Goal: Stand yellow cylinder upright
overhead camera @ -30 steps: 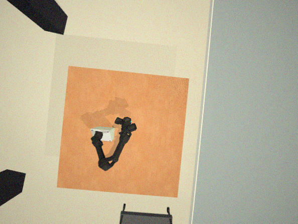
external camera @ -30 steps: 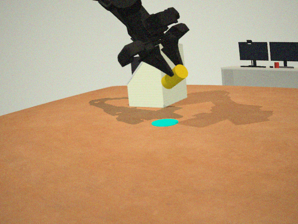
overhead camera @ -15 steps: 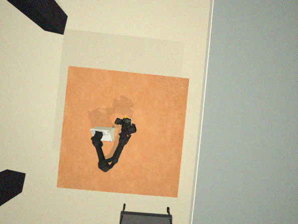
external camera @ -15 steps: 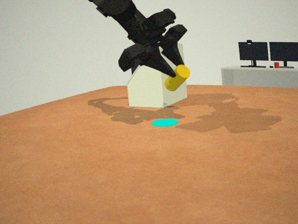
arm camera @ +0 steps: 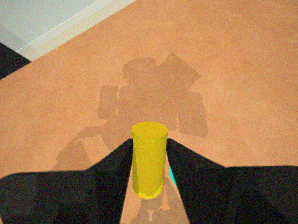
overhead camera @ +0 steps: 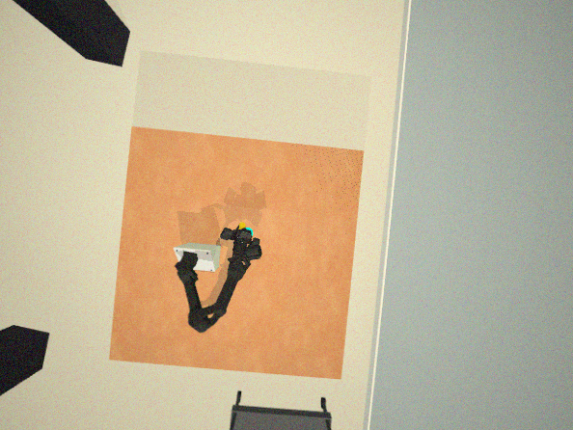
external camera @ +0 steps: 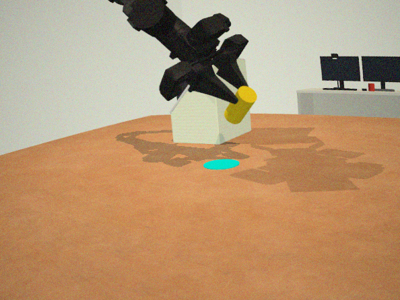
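My gripper tip is now 110 mm above the cyan circle, 40 mm to the left of it and 20 mm short of it. From my gripper tip the other things lie so: yellow tall cylinder: 10 mm to the right, 10 mm below, 10 mm behind.
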